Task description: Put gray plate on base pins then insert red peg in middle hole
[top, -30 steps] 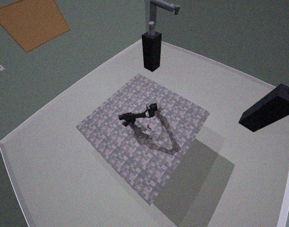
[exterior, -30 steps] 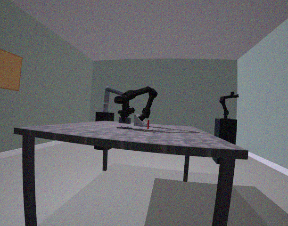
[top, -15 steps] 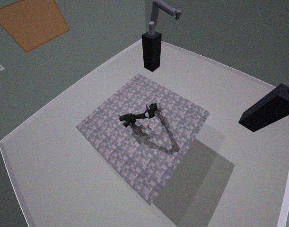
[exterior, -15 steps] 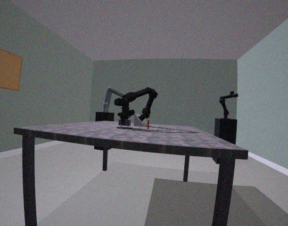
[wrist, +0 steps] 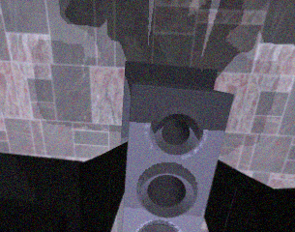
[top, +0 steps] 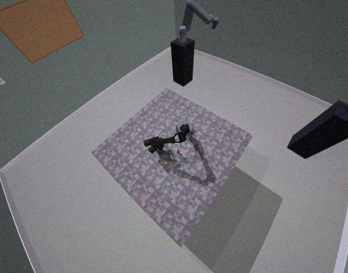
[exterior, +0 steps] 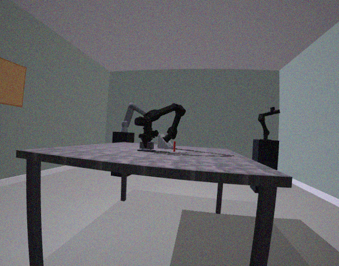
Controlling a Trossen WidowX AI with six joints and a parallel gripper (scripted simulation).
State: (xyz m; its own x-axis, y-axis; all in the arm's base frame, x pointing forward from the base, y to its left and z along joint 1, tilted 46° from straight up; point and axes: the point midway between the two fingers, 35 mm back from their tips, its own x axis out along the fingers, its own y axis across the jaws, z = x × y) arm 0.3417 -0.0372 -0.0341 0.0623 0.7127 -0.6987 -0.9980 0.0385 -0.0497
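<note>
Now: gripper tip 20 mm above the dark flat base. Also, from my gripper tip: gray plate: 30 mm above; then red peg: 190 mm to the left, 120 mm behind, 20 mm above.
</note>
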